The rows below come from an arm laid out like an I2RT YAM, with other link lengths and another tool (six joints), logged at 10 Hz.
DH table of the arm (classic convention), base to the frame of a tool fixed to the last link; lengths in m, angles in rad. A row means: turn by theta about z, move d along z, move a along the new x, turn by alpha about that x. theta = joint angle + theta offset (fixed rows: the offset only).
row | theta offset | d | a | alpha
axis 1 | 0.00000 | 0.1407 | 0.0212 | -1.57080
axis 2 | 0.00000 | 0.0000 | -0.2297 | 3.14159
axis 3 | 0.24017 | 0.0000 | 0.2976 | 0.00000
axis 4 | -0.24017 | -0.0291 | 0.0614 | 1.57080
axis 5 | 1.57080 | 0.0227 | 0.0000 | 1.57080
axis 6 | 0.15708 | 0.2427 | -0.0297 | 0.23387
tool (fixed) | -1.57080 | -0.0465 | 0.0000 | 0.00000
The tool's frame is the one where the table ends.
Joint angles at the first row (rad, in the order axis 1, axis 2, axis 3, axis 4, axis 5, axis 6):
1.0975, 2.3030, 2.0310, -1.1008, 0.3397, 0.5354
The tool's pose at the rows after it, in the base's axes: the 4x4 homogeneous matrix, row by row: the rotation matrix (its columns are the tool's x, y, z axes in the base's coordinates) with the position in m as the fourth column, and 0 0 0 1 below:
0.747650, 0.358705, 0.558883, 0.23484; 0.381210, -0.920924, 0.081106, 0.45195; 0.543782, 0.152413, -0.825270, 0.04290; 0, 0, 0, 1
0.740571, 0.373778, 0.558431, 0.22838; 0.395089, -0.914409, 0.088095, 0.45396; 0.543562, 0.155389, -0.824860, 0.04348; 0, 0, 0, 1
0.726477, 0.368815, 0.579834, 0.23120; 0.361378, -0.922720, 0.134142, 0.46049; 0.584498, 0.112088, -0.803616, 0.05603; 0, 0, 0, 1
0.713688, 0.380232, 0.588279, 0.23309; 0.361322, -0.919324, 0.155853, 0.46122; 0.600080, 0.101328, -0.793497, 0.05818; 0, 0, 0, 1
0.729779, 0.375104, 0.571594, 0.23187; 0.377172, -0.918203, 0.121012, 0.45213; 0.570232, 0.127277, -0.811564, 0.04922; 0, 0, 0, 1
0.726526, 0.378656, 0.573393, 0.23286; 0.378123, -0.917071, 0.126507, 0.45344; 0.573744, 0.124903, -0.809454, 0.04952; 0, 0, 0, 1
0.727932, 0.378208, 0.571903, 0.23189; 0.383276, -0.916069, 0.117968, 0.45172; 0.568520, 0.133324, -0.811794, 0.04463; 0, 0, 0, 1
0.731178, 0.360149, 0.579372, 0.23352; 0.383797, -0.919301, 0.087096, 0.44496; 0.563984, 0.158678, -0.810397, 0.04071; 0, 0, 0, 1
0.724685, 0.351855, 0.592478, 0.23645; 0.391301, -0.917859, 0.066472, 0.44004; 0.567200, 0.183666, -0.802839, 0.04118; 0, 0, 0, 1
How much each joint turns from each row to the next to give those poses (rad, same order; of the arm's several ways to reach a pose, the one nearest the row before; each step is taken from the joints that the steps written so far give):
0.0120, 0.0380, 0.0471, -0.0402, 0.0028, -0.0104
0.0137, -0.0050, -0.0058, -0.0001, 0.0018, -0.0034
0.0002, -0.0526, -0.0458, 0.0557, -0.0011, 0.0022
-0.0029, -0.0273, -0.0375, 0.0374, 0.0003, -0.0185
-0.0068, 0.0148, -0.0007, -0.0286, -0.0032, 0.0025
-0.0008, 0.0007, 0.0013, 0.0058, -0.0001, -0.0054
0.0014, 0.0047, -0.0084, 0.0027, 0.0030, 0.0017
-0.0006, 0.0047, -0.0061, -0.0136, 0.0203, 0.0151
-0.0002, 0.0015, 0.0015, -0.0129, 0.0241, 0.0019

